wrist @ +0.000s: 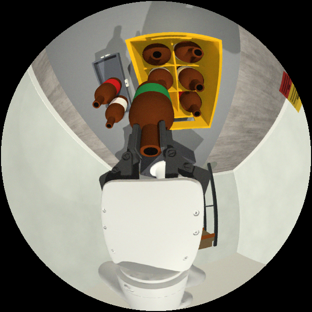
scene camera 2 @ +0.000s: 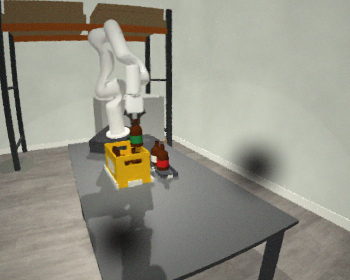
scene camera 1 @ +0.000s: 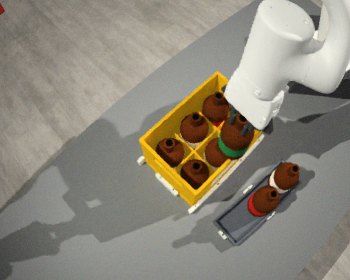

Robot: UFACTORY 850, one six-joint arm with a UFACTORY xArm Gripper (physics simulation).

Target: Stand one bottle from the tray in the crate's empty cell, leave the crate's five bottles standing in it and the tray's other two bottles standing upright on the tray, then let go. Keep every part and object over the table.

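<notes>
My gripper (scene camera 1: 240, 122) (scene camera 2: 135, 120) (wrist: 150, 128) is shut on the neck of a brown bottle with a green band (scene camera 1: 235, 137) (scene camera 2: 136, 135) (wrist: 151, 107). It holds the bottle upright, raised at the end of the yellow crate (scene camera 1: 167, 172) (scene camera 2: 116, 167) (wrist: 216, 80) nearest the robot base, on the tray side. The bottle hides that cell and overlaps a neighbouring crate bottle (scene camera 1: 215, 152) (wrist: 160, 77) in view. Several brown bottles stand in the other cells. On the grey tray (scene camera 1: 234, 225) (wrist: 110, 65) stand a red-banded bottle (scene camera 1: 266, 200) (scene camera 2: 162, 159) (wrist: 107, 91) and a white-banded bottle (scene camera 1: 287, 176) (wrist: 116, 111).
The crate's divider walls and raised rim surround the cells. The tray lies beside the crate, with a narrow strip of table between them. The robot's base (scene camera 2: 118, 133) stands at the far end of the table (scene camera 2: 200, 215). A shelf rack (scene camera 2: 169, 75) stands behind the robot.
</notes>
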